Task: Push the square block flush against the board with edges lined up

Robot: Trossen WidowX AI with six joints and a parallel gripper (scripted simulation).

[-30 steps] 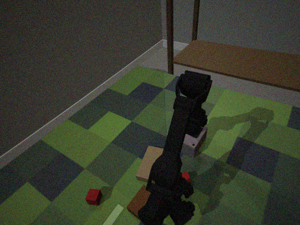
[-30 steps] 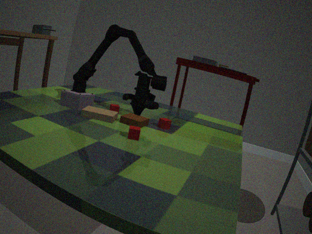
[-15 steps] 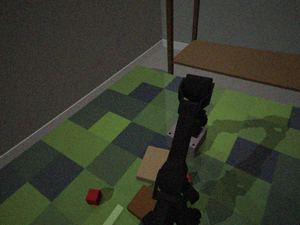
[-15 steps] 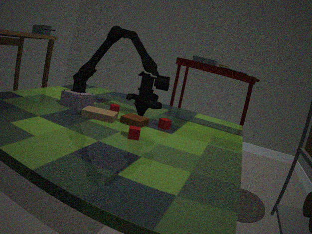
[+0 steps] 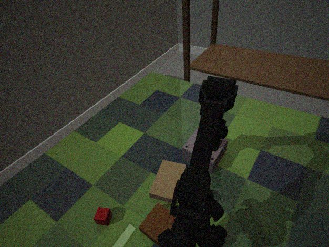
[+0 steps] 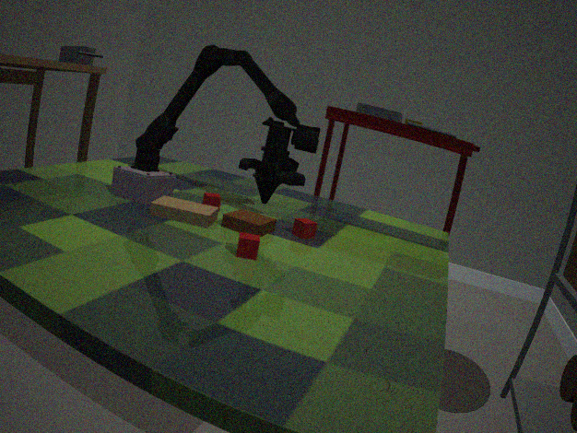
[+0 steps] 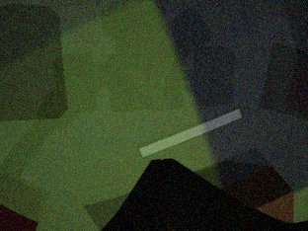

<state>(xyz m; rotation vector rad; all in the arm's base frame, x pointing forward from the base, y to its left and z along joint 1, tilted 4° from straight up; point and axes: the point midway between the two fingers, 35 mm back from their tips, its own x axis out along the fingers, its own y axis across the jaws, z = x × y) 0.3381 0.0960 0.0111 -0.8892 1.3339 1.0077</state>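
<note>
My gripper tip is now 110 mm to the left of the dark brown square block, 30 mm above it and 10 mm short of it. The rest, counted from my gripper tip: tan board 170 mm to the right, 140 mm behind, 30 mm below.
</note>
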